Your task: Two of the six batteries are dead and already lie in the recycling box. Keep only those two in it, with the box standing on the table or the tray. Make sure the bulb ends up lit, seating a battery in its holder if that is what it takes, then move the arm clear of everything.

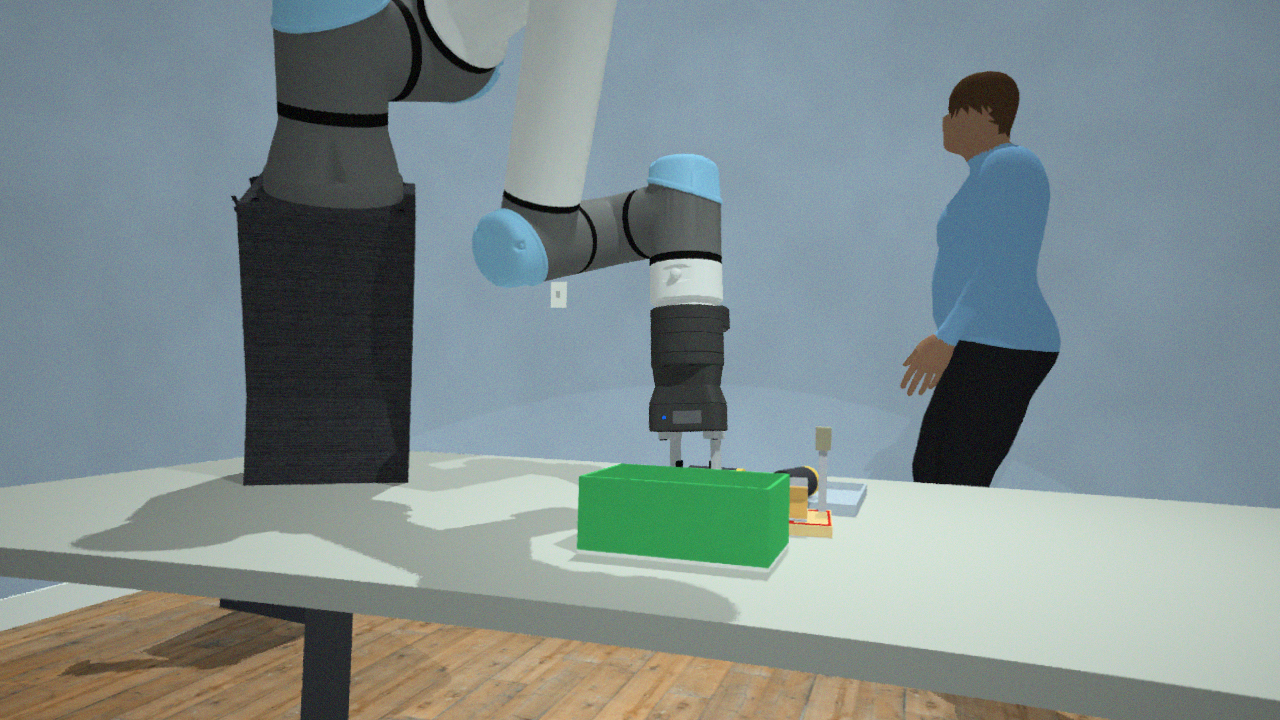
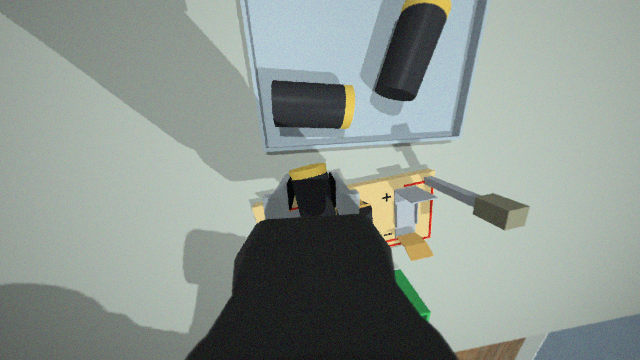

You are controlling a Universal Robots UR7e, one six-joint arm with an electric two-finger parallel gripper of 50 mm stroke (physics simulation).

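Places are measured from the arm's base along level axes (x up, y back, z right), in metres.
Pixels of known places: gripper, between the fingertips: [image 2: 311,183]; arm's base, origin of its link: [image 1: 335,192].
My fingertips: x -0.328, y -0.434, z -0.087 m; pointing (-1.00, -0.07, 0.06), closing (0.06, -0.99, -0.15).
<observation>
Ahead of a thing's pixels: the offset from my fingertips to its top centre. "spot": to the spot under its first point.
My gripper [image 1: 695,465] [image 2: 311,183] is shut on a black battery with a yellow end {dx +0.032, dy -0.003, dz +0.011 m} [image 2: 308,171], over the left part of the tan holder board [image 1: 810,530] [image 2: 375,210]. The fingers and gripper body hide the battery's lower part; whether it touches the holder cannot be told. At the board's right, a bay with a grey clip {spot: dx -0.004, dy -0.115, dz +0.032 m} [image 2: 406,215] and plus and minus marks holds no battery. A beige block {spot: dx +0.066, dy -0.131, dz -0.005 m} [image 1: 823,438] [image 2: 500,210] on a grey stalk, apparently the bulb, looks unlit. The green recycling box {dx +0.044, dy -0.072, dz +0.183 m} [image 1: 680,519] [image 2: 412,295] stands on the table; its contents are hidden.
A pale blue tray {dx -0.004, dy -0.037, dz -0.131 m} [image 1: 845,497] [image 2: 360,142] lies beyond the board, with one battery {dx +0.022, dy +0.007, dz -0.070 m} [image 2: 310,105] lying sideways and another {dx +0.022, dy -0.067, dz -0.119 m} [image 2: 414,52] lying at a slant. The stalk rises at the board's right end. A person [image 1: 993,250] stands behind the table.
</observation>
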